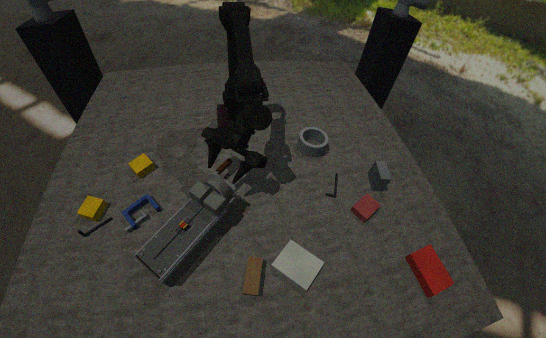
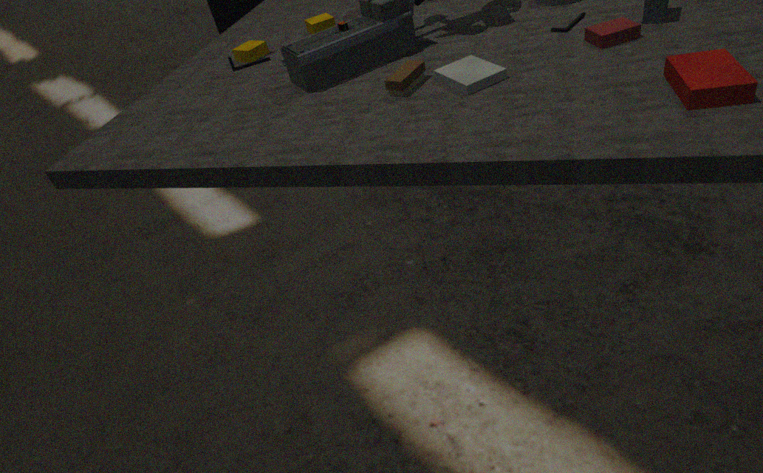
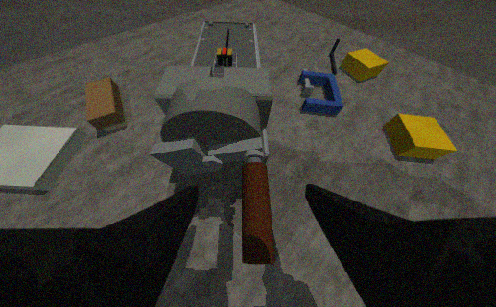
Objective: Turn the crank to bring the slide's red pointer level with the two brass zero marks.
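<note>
Right now the brown crank handle is 2 cm above my gripper tip, 1 cm to the left of it and 1 cm behind it. From my gripper tip the other things lie so: white plate 24 cm ahead, 18 cm to the left, 6 cm below; then red pointer 15 cm ahead, 9 cm to the right, 1 cm above; then brown block 26 cm ahead, 7 cm to the left, 6 cm below.
</note>
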